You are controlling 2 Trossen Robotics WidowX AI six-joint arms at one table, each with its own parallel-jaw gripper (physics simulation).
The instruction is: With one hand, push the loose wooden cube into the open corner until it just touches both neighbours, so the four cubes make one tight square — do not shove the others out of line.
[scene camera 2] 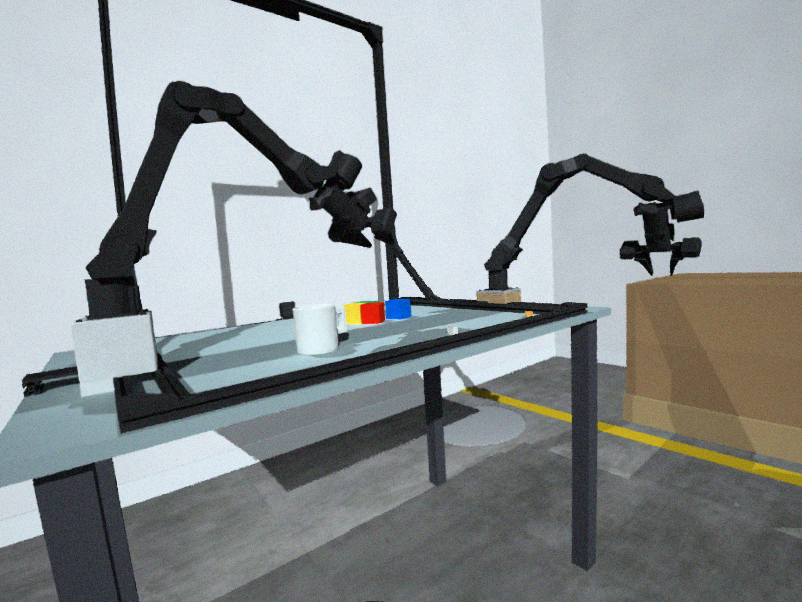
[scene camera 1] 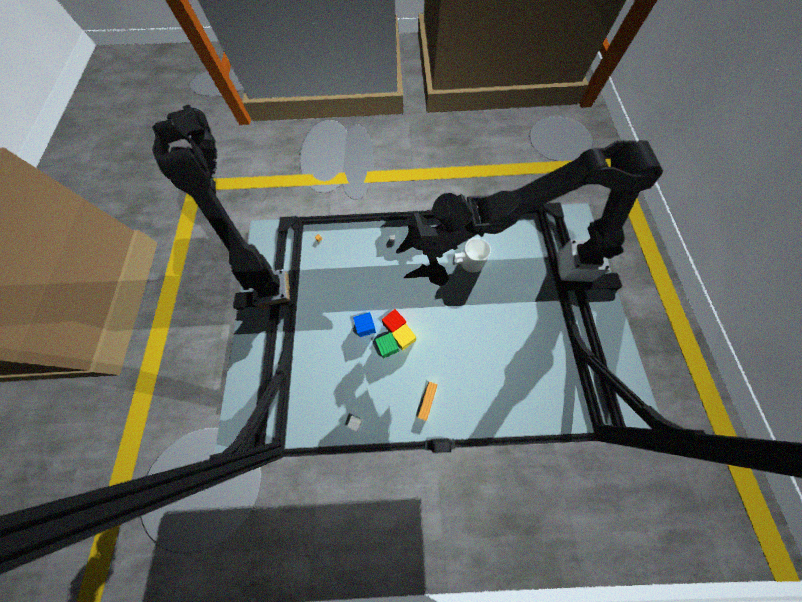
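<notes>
The blue cube (scene camera 1: 364, 324) (scene camera 2: 398, 309) sits apart from the red cube (scene camera 1: 393, 320) (scene camera 2: 372, 312), with a gap between them. The red cube meets the yellow cube (scene camera 1: 404, 335) (scene camera 2: 353, 313), and the yellow meets the green cube (scene camera 1: 386, 344), forming an L whose open corner faces the blue cube in scene camera 1. The blue cube is turned a little relative to them, and its near corner is close to the green one. My right gripper (scene camera 1: 402, 263) (scene camera 2: 380, 241) is open and empty, high above the table behind the cubes. My left gripper (scene camera 2: 661, 272) is part open and empty, beyond the table's edge.
A white mug (scene camera 1: 476, 254) (scene camera 2: 316, 329) stands beside the right gripper in scene camera 1. An orange block (scene camera 1: 427, 400), a small grey cube (scene camera 1: 353, 421), a small orange piece (scene camera 1: 318, 238) (scene camera 2: 529, 313) and a small pale piece (scene camera 1: 391, 239) (scene camera 2: 452, 330) lie on the table. Black rails edge it.
</notes>
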